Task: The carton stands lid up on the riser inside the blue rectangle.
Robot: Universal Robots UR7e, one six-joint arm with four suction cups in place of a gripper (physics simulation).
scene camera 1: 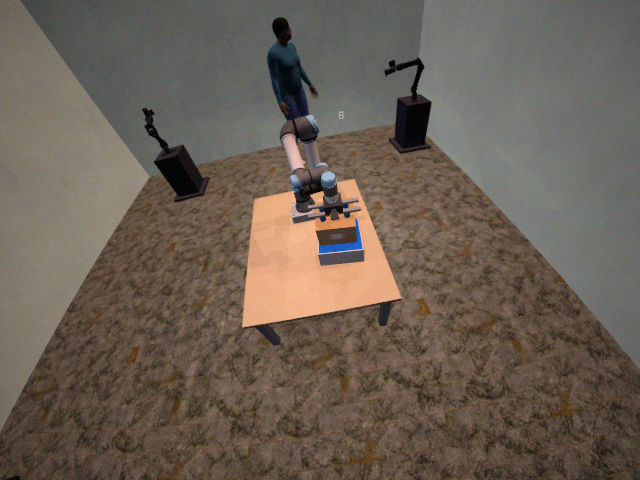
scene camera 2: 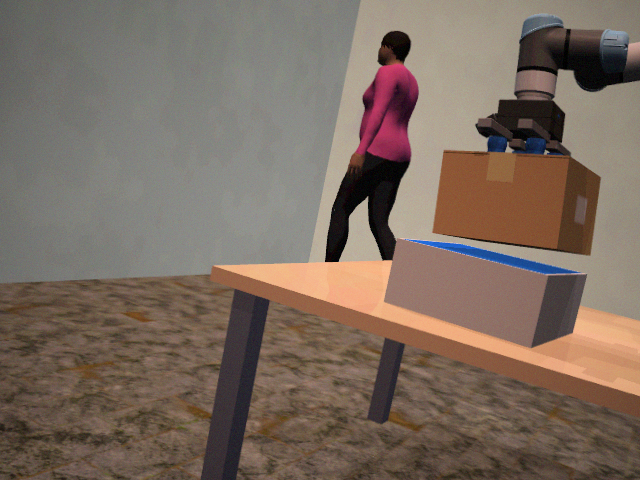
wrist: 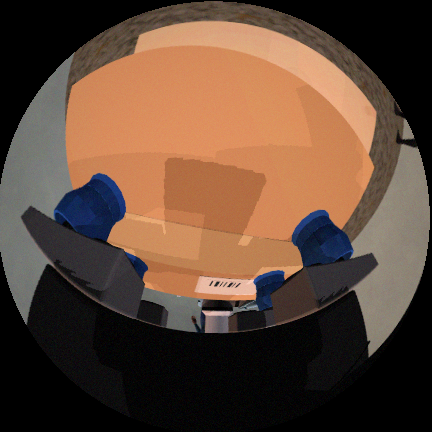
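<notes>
The brown carton (scene camera 1: 337, 236) (scene camera 2: 501, 201) (wrist: 215, 110) hangs lid up and roughly level under my suction gripper (scene camera 1: 334, 212) (scene camera 2: 516, 146) (wrist: 206, 250), whose blue cups sit on its taped lid. The gripper is shut on the carton. The grey riser (scene camera 1: 341, 257) (scene camera 2: 465, 289) stands on the table below. Its top bears the blue rectangle (scene camera 1: 338, 248) (scene camera 2: 496, 256). A gap shows between the carton's underside and the riser in scene camera 2. In scene camera 1 the carton hides the back of the blue rectangle. The riser does not show in the wrist view.
The wooden table (scene camera 1: 289, 294) (scene camera 2: 320, 289) carries the riser and the arm's base (scene camera 1: 301, 215). A person in teal (scene camera 1: 286, 67) stands behind the arm. A person in pink (scene camera 2: 390, 113) is beyond the table. Two dark pedestals (scene camera 1: 178, 173) (scene camera 1: 412, 124) with black arms stand farther back.
</notes>
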